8 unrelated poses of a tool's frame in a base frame.
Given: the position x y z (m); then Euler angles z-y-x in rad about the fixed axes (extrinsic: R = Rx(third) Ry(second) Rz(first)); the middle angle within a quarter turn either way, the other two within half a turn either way.
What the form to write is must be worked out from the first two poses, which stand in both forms.
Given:
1: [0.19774 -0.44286 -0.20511 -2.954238 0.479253 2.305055]
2: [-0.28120 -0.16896 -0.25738 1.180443 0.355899 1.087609]
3: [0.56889 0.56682 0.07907 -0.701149 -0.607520 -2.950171]
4: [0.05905 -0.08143 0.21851 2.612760 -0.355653 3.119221]
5: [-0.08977 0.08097 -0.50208 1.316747 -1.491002 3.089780]
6: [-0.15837 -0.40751 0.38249 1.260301 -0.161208 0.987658]
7: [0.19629 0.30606 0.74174 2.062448 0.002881 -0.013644]
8: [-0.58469 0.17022 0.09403 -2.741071 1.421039 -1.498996]
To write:
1:
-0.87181 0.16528 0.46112 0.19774
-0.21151 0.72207 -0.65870 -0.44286
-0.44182 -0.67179 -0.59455 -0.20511
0 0 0 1

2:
0.35667 -0.86682 0.34843 -0.28120
0.54706 -0.10854 -0.83003 -0.16896
0.75731 0.48666 0.43549 -0.25738
0 0 0 1

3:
0.62738 0.52967 -0.57083 0.56889
0.71630 -0.68009 0.15621 0.56682
-0.30547 -0.50689 -0.80607 0.07907
0 0 0 1

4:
-0.80936 -0.47295 -0.34820 0.05905
-0.49767 0.86711 -0.02097 -0.08143
0.31185 0.15632 -0.93718 0.21851
0 0 0 1

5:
0.02003 -0.07715 -0.99682 -0.08977
-0.97958 -0.20102 -0.00413 0.08097
-0.20006 0.97654 -0.07960 -0.50208
0 0 0 1

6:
0.30157 -0.93984 -0.16051 -0.15837
0.48338 0.29582 -0.82392 -0.40751
0.82183 0.17088 0.54351 0.38249
0 0 0 1

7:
-0.47208 -0.88155 0.00288 0.19629
0.88149 -0.47200 0.01364 0.30606
-0.01067 0.00898 0.99990 0.74174
0 0 0 1

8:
-0.13739 0.05817 0.98881 -0.58469
0.88023 -0.45060 0.14881 0.17022
0.45422 0.89083 0.01070 0.09403
0 0 0 1

